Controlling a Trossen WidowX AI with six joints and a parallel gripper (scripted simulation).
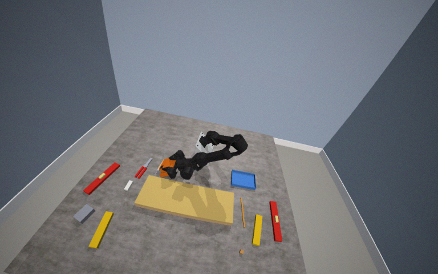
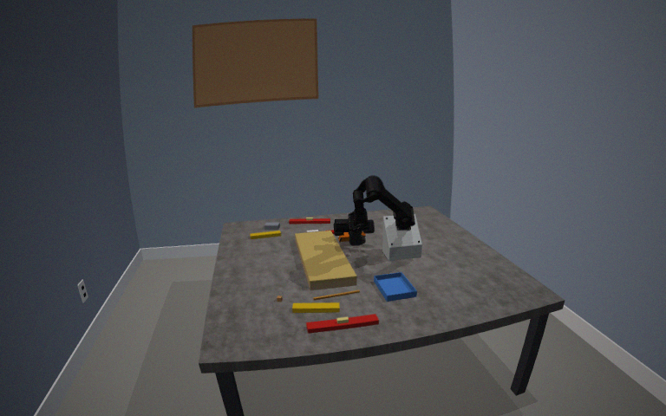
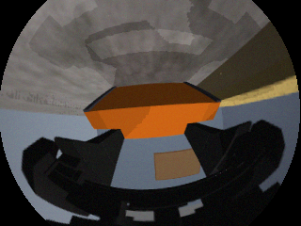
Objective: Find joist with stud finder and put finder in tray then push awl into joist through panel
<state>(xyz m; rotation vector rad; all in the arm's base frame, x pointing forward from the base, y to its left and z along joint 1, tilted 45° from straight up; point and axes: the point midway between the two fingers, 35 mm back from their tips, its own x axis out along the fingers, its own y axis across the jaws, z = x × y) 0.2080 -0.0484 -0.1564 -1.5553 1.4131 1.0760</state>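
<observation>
My gripper tip is now 1 cm short of the orange stud finder and 1 cm above it. The rest, counted from my gripper tip: wooden-handled tool 6 cm below, 4 cm to the right, 1 cm ahead; then grey block 40 cm ahead, 24 cm to the right, 5 cm below; then white piece 18 cm ahead, 14 cm to the right, 6 cm below.
</observation>
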